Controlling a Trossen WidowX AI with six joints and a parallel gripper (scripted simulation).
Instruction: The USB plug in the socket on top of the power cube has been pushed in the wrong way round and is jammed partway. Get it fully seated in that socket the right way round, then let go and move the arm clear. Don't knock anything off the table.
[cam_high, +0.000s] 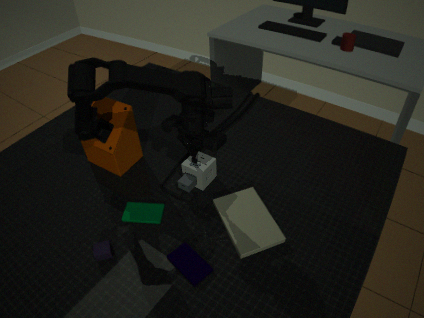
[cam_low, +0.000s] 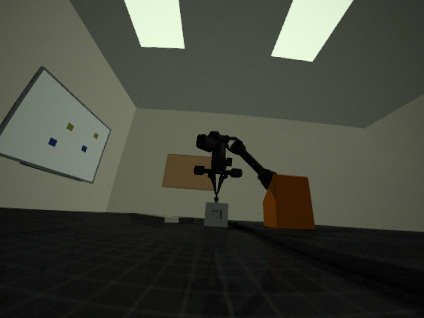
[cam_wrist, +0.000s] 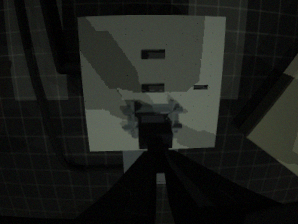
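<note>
Right now my gripper tip is 20 mm above the USB plug. Also, from my gripper tip: beige book (210 mm ahead, 40 mm to the right, 100 mm below); dark blue card (160 mm ahead, 230 mm to the right, 110 mm below); green card (50 mm behind, 190 mm to the right, 110 mm below).
</note>
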